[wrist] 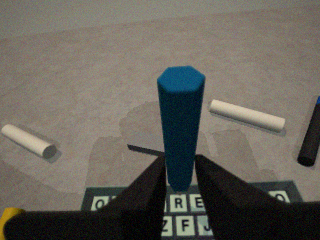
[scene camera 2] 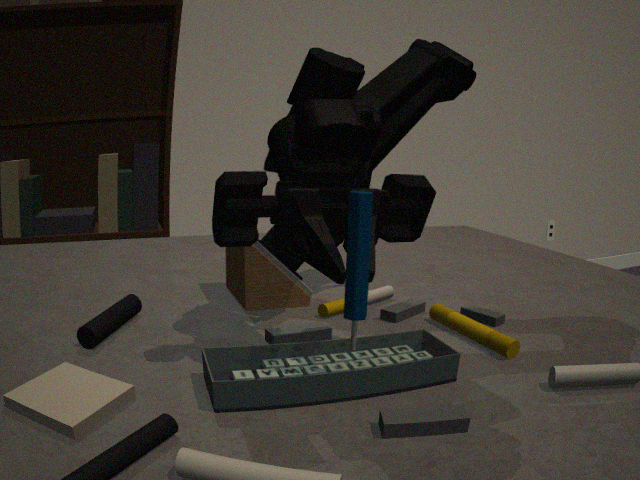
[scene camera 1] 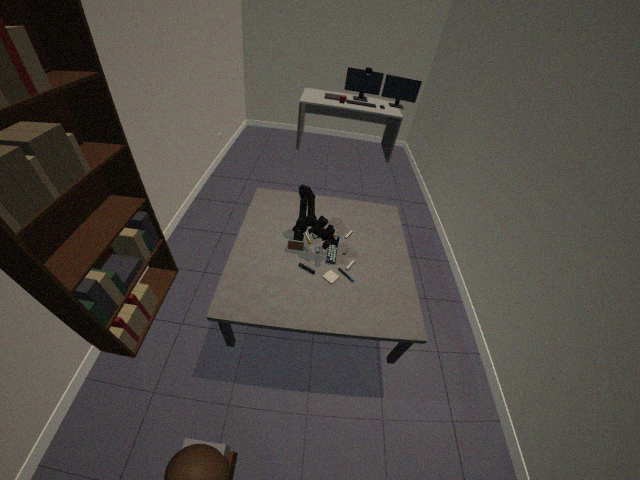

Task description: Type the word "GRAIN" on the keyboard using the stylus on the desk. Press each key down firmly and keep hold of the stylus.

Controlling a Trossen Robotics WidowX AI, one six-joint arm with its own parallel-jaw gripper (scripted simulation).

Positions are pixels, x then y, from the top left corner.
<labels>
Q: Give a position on a black cylinder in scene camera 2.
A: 97, 329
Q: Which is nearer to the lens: the yellow cylinder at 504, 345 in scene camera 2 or the yellow-and-white pen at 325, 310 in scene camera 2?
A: The yellow cylinder.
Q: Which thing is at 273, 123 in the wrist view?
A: A white cylinder.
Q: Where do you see a cream pad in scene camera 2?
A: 71, 400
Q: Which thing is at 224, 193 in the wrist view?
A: My gripper.
</labels>
